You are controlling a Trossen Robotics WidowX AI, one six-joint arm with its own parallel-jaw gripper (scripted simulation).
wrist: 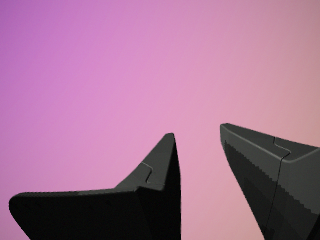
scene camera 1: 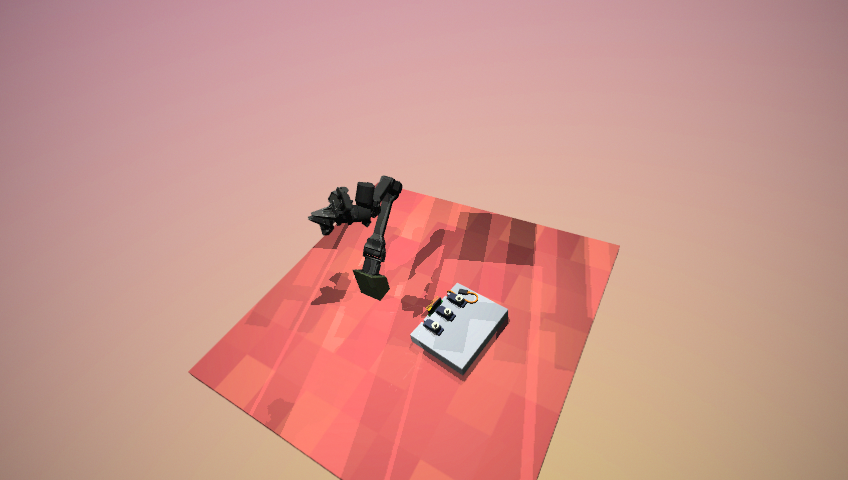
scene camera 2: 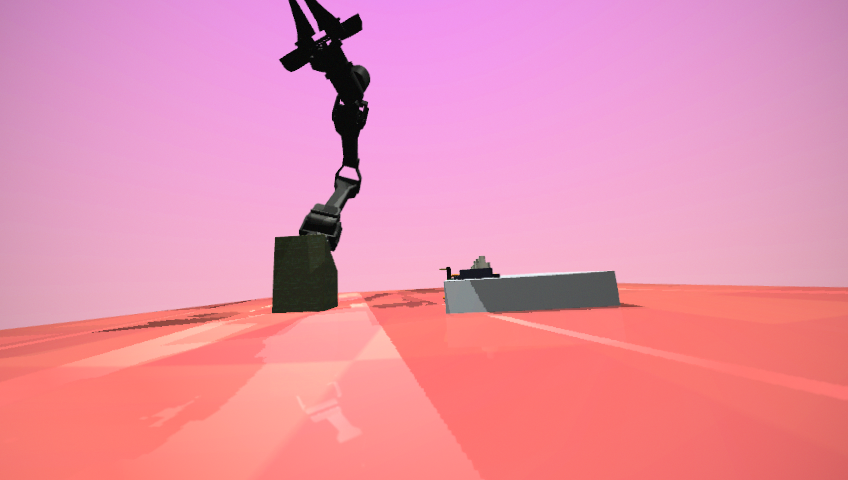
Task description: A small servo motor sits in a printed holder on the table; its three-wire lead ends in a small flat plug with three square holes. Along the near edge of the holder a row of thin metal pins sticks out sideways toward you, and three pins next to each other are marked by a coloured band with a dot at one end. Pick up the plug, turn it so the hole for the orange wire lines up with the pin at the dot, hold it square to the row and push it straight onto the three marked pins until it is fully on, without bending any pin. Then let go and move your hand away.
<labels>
One and the same spot on a grey holder: (scene camera 1: 463, 338) is (scene camera 2: 544, 274).
</labels>
